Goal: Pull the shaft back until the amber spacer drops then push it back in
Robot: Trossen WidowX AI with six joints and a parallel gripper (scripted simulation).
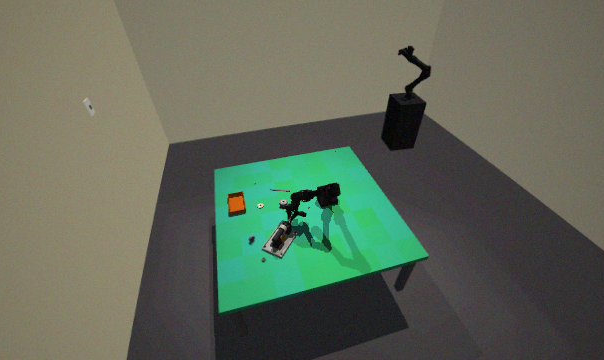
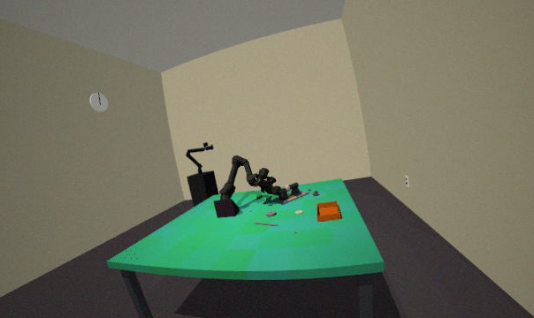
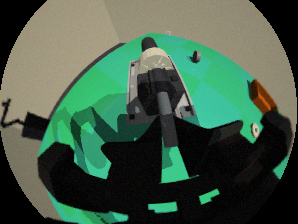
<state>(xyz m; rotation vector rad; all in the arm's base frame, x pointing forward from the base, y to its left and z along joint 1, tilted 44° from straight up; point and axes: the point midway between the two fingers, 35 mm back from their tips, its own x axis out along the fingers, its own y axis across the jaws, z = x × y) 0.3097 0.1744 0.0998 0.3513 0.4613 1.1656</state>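
The grey shaft is 4 cm to the left of my gripper tip, 3 cm ahead of it and 3 cm above it. The rest, counted from my gripper tip: pale washer 25 cm to the right, 19 cm ahead, 5 cm below; then grey disc 25 cm to the right, 5 cm below, 1 cm ahead; then orange tray 37 cm ahead, 30 cm to the right, 5 cm below.
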